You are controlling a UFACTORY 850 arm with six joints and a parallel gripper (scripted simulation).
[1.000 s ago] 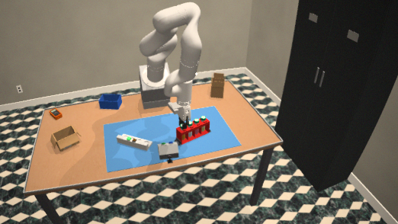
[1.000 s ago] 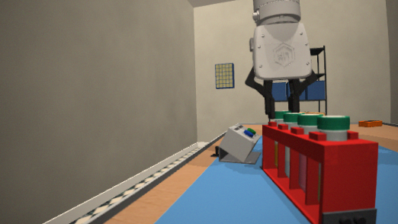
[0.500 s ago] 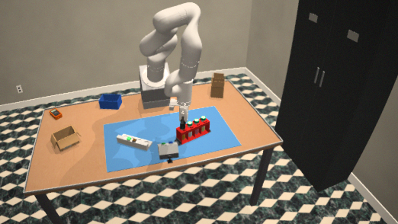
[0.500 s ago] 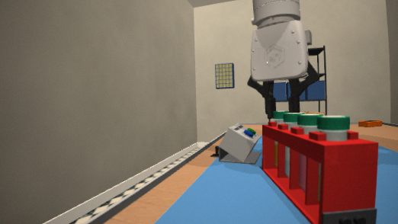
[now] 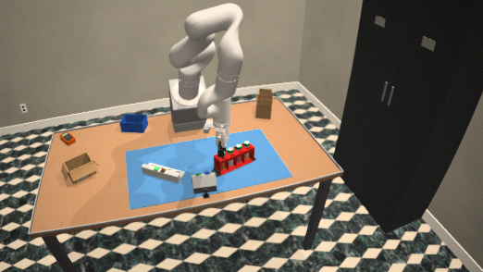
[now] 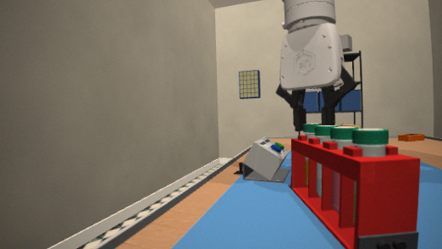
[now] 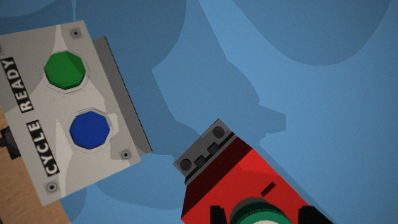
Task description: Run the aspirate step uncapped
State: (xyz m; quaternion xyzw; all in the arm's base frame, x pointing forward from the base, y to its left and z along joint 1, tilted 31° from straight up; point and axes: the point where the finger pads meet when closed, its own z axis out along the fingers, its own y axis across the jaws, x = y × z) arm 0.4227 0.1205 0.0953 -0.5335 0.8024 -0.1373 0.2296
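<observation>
Now: the tube cap 10 mm below my hand. The rest, counted from my hand: green cap (60 mm behind, 140 mm to the left, 20 mm below); key housing (100 mm ahead, 110 mm to the right, 80 mm below); blue cycle key (80 mm ahead, 90 mm to the right, 60 mm below).
</observation>
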